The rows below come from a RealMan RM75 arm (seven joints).
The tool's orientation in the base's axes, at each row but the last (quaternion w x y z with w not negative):
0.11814 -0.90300 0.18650 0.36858
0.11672 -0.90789 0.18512 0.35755
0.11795 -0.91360 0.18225 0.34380
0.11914 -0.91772 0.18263 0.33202
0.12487 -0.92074 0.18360 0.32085
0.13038 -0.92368 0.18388 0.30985
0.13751 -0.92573 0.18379 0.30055
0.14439 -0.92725 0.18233 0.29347
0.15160 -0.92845 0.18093 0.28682
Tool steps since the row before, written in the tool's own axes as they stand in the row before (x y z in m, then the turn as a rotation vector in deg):
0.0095 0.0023 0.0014 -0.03 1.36 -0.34
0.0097 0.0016 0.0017 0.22 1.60 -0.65
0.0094 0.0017 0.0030 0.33 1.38 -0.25
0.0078 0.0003 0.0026 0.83 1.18 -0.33
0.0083 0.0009 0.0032 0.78 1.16 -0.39
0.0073 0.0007 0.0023 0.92 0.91 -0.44
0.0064 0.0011 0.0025 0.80 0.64 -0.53
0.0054 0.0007 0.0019 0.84 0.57 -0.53
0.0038 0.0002 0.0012 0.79 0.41 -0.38
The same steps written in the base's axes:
0.0044 -0.0040 -0.0079 -0.38 -1.34 0.16
0.0049 -0.0033 -0.0081 -0.13 -1.73 0.19
0.0041 -0.0029 -0.0087 -0.20 -1.42 -0.16
0.0040 -0.0014 -0.0071 0.29 -1.39 -0.41
0.0039 -0.0018 -0.0078 0.29 -1.38 -0.33
0.0039 -0.0017 -0.0064 0.53 -1.21 -0.35
0.0031 -0.0017 -0.0060 0.60 -0.97 -0.16
0.0029 -0.0013 -0.0048 0.66 -0.92 -0.18
0.0023 -0.0007 -0.0032 0.62 -0.71 -0.24

